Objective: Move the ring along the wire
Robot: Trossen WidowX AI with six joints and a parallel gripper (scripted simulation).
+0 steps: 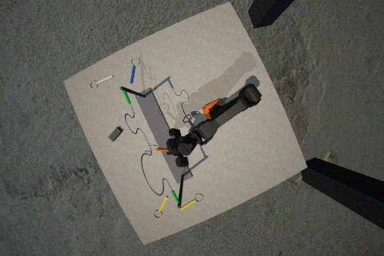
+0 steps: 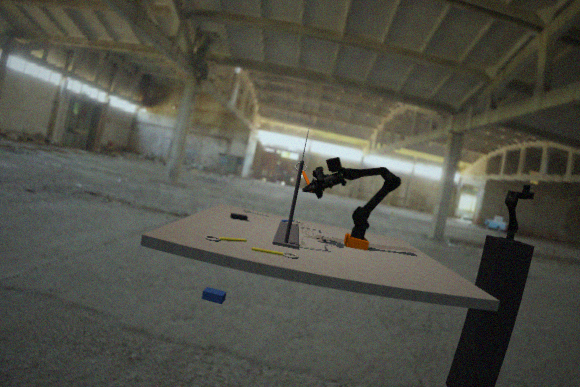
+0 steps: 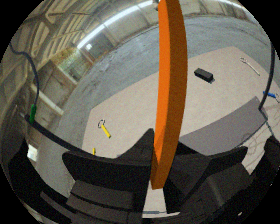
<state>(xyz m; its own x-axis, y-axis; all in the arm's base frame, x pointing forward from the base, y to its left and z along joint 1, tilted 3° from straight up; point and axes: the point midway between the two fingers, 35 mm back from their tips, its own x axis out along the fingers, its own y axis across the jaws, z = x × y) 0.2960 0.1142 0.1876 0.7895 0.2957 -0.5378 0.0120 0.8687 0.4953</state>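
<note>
Now: the orange-handled ring 8 cm above my gripper tip, 5 cm to the right of it and 1 cm ahead of it. The rest, counted from my gripper tip: white-handled ring: 53 cm to the right, 36 cm ahead, 23 cm below; blue-handled ring: 55 cm to the right, 23 cm below, 11 cm ahead; dark block: 34 cm ahead, 22 cm below, 17 cm to the right.
</note>
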